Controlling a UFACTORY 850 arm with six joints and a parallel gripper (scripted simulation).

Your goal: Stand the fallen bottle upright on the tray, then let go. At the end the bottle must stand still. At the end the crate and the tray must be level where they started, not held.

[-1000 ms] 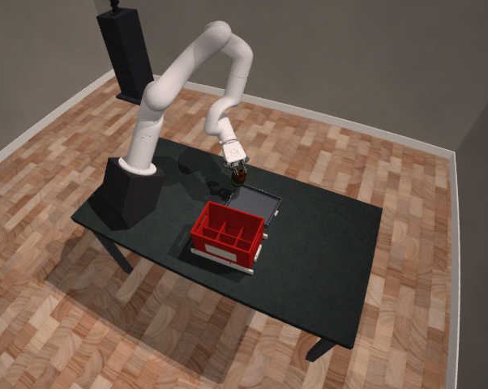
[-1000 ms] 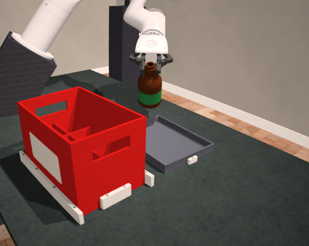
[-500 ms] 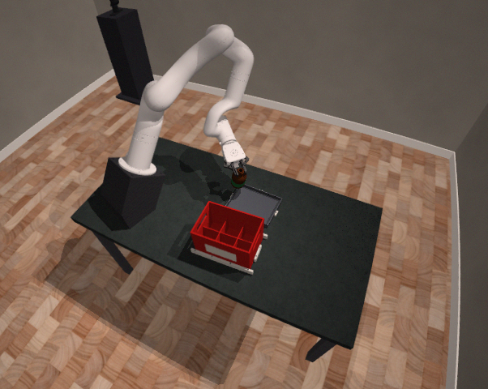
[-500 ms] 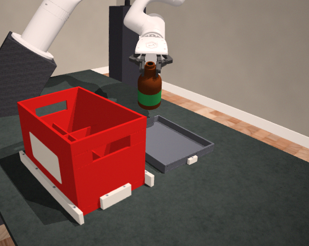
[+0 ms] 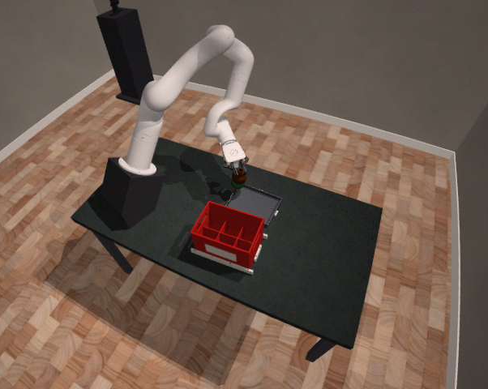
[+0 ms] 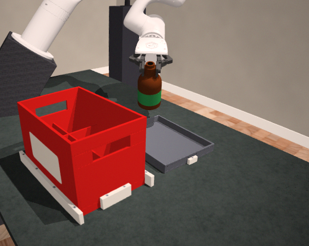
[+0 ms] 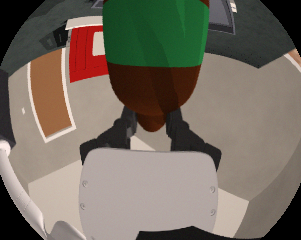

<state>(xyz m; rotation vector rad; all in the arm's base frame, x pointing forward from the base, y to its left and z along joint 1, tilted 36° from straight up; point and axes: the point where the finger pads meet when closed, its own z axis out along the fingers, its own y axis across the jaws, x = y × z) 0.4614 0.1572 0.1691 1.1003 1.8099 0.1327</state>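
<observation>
The brown bottle is 1 cm behind my hand, 1 cm to the left of it and 5 cm below it. Round my hand: grey shallow tray (8 cm ahead, 1 cm to the right, 20 cm below); then red crate (9 cm ahead, 28 cm to the right, 12 cm below).
</observation>
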